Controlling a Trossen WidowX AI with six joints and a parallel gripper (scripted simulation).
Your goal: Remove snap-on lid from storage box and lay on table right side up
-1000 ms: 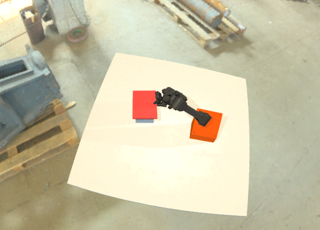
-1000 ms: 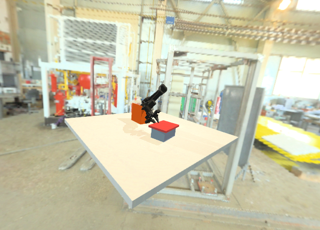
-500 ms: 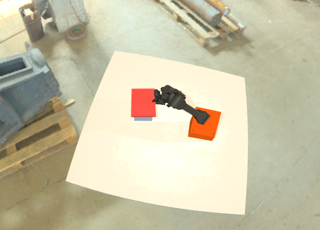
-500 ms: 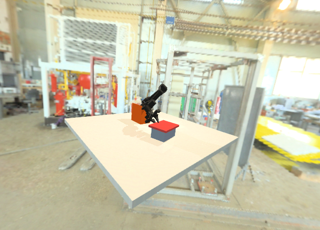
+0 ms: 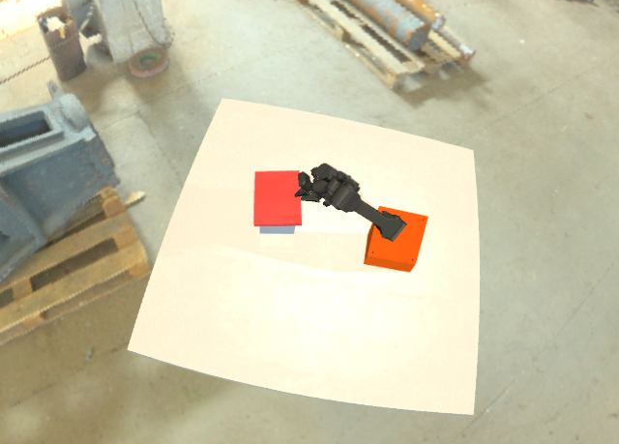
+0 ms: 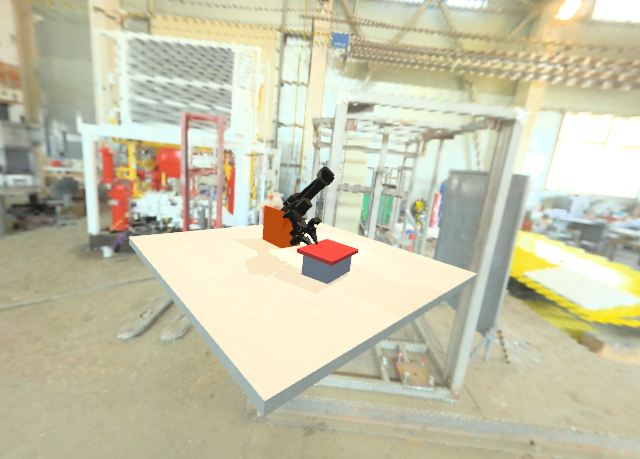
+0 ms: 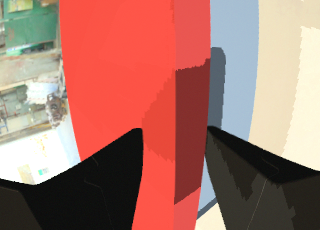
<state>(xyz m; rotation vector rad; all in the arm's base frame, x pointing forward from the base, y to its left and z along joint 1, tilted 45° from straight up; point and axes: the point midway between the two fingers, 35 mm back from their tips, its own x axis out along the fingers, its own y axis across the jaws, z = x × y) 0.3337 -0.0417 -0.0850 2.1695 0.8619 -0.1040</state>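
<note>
My gripper tip is 70 mm short of the red lid and 10 mm to the right of it. From my gripper tip the other things lie so: storage box 70 mm ahead, 10 mm to the left, 50 mm below.
</note>
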